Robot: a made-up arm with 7 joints.
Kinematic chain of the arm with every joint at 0, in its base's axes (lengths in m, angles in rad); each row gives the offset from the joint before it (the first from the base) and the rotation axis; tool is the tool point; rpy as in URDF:
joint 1: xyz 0 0 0.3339 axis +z
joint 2: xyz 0 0 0 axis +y
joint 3: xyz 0 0 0.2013 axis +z
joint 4: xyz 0.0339 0 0 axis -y
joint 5: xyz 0.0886 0 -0.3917 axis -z
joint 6: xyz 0 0 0 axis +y
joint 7: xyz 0.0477 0 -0.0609 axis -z
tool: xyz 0 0 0 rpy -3.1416 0 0
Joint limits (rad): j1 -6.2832..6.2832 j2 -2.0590..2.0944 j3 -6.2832..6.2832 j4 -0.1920..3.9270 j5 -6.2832..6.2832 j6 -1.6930..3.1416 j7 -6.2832..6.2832
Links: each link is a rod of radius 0.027 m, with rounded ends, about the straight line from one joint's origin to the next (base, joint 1, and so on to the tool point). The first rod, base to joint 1, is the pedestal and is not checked.
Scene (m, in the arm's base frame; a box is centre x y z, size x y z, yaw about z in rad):
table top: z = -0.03
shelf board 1: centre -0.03 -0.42 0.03 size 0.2 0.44 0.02 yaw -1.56
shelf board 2: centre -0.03 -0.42 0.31 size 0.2 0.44 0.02 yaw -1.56
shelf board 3: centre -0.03 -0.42 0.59 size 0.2 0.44 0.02 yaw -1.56
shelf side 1: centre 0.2 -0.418 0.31 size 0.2 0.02 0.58 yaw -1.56
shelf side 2: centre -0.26 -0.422 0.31 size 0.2 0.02 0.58 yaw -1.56
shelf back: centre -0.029 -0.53 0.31 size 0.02 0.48 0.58 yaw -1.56
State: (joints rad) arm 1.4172 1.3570 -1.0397 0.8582 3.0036 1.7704 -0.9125
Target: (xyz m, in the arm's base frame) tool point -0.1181 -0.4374 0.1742
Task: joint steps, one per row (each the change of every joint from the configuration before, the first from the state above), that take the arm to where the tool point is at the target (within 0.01 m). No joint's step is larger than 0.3 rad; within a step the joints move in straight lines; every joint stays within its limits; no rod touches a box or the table.
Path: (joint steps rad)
1: -0.2918 0.0193 0.0006 -0.1887 -0.0218 0.0424 0.0000
2: -0.2918 0.0192 0.0006 -0.1888 -0.0219 0.0424 0.0000
3: -0.2919 0.0193 0.0006 -0.1887 -0.0218 0.0425 0.0000
4: -0.2918 0.0193 0.0006 -0.1888 -0.0219 0.0424 0.0000
5: -0.1609 0.1778 -0.0732 0.2765 0.0412 -0.1699 0.0000
6: -0.1609 0.1778 -0.0733 0.2765 0.0411 -0.1699 0.0000
7: -0.1609 0.1778 -0.0732 0.2766 0.0411 -0.1698 0.0000

